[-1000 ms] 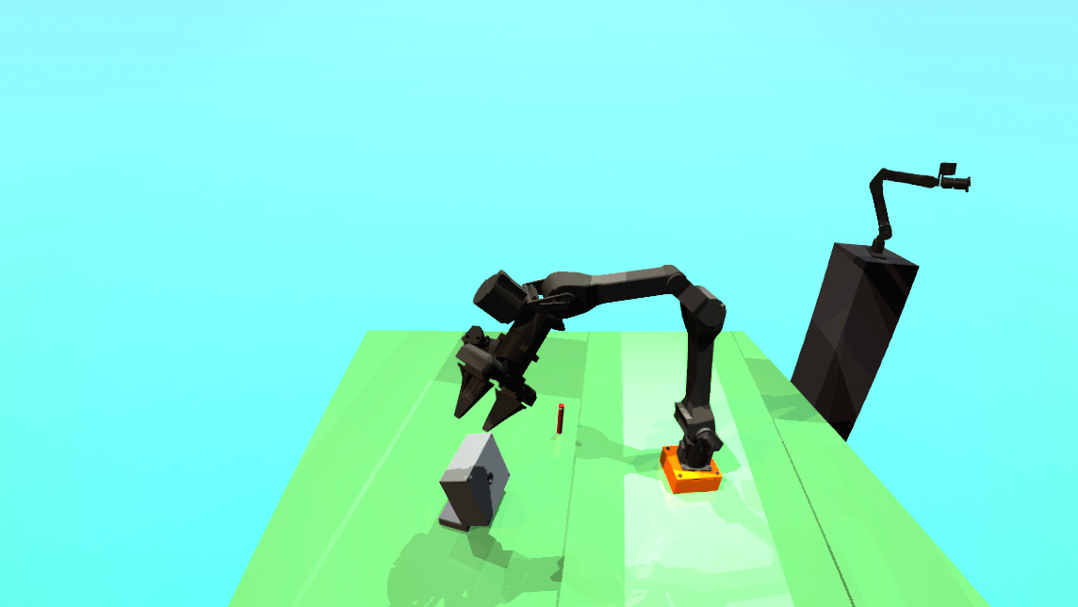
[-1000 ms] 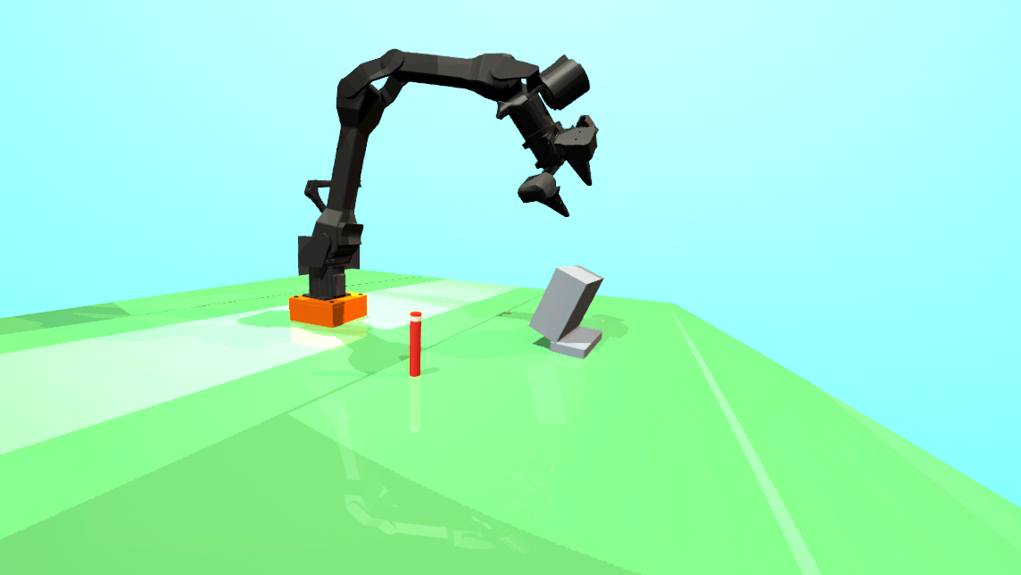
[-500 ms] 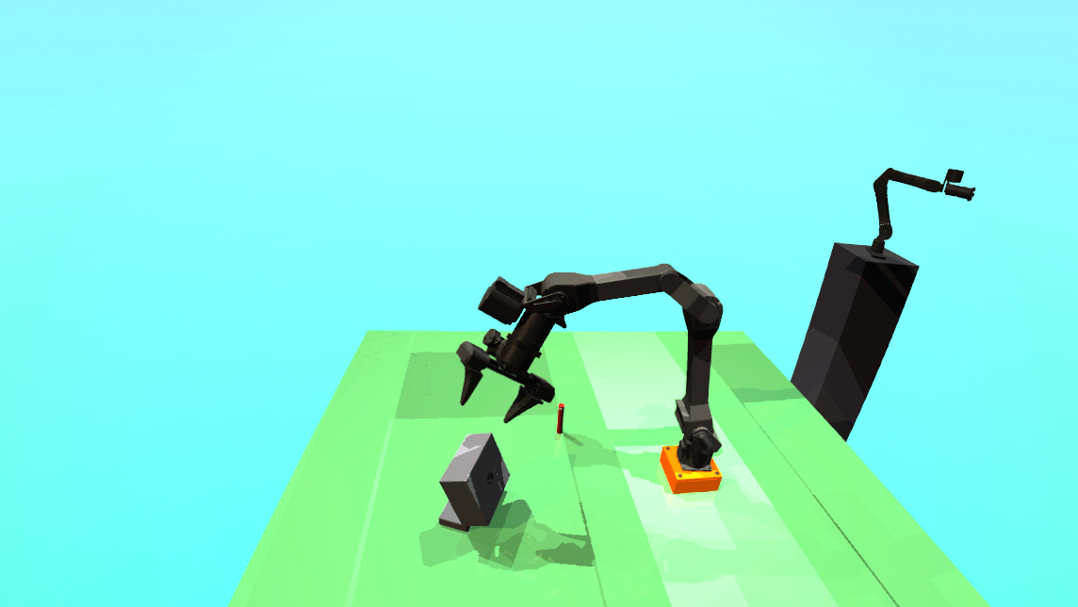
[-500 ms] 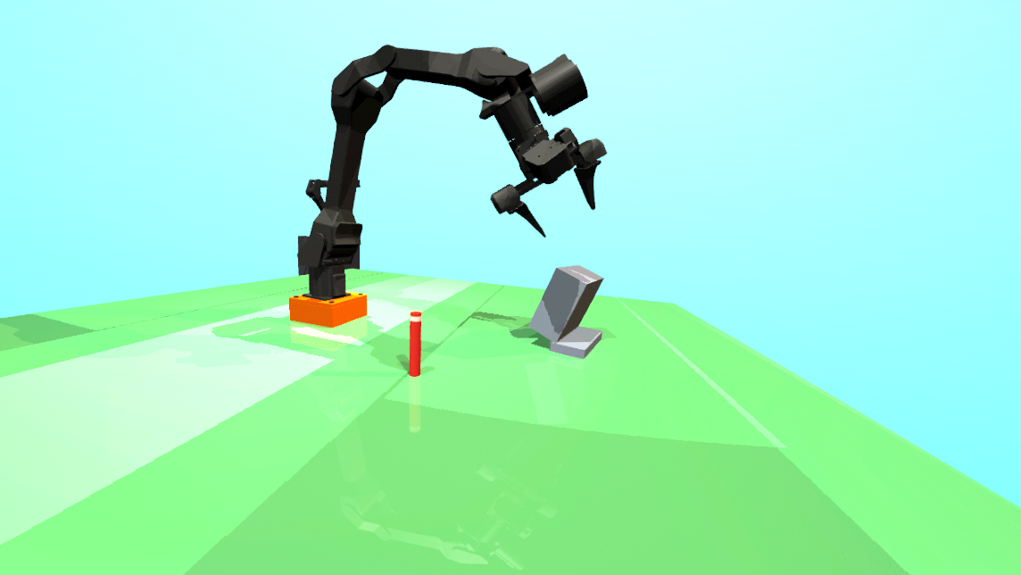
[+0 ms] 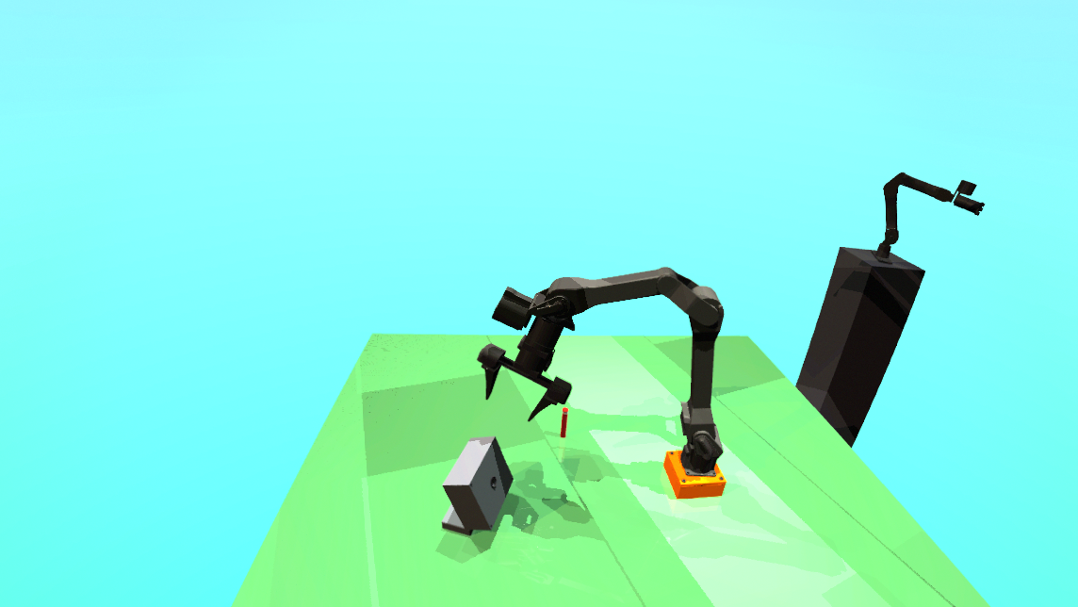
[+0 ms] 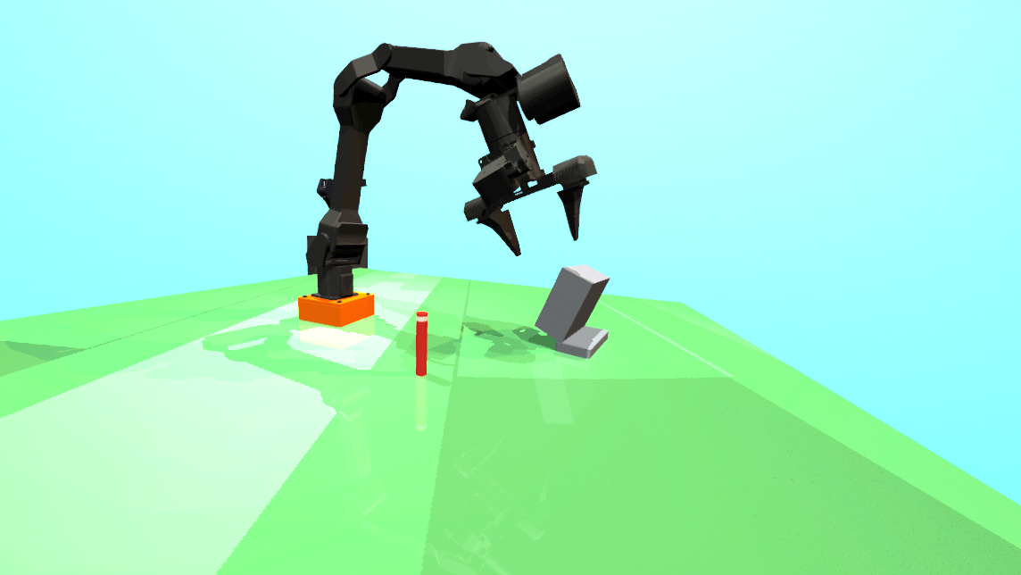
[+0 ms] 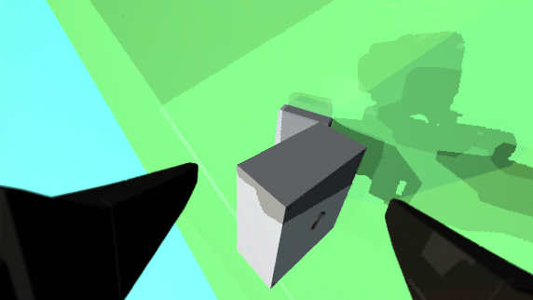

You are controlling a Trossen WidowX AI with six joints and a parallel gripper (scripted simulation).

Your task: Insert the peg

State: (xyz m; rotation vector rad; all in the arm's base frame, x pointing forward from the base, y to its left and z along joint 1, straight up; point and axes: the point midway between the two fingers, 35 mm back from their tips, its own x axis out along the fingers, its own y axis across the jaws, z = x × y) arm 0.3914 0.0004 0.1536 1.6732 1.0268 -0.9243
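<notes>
The red peg lies 120 mm behind my gripper tip, 130 mm to the right of it and 110 mm below it. Round my gripper tip: grey foot 60 mm ahead, 100 mm to the left, 160 mm below; then grey sloped panel 40 mm ahead, 110 mm to the left, 90 mm below.
</notes>
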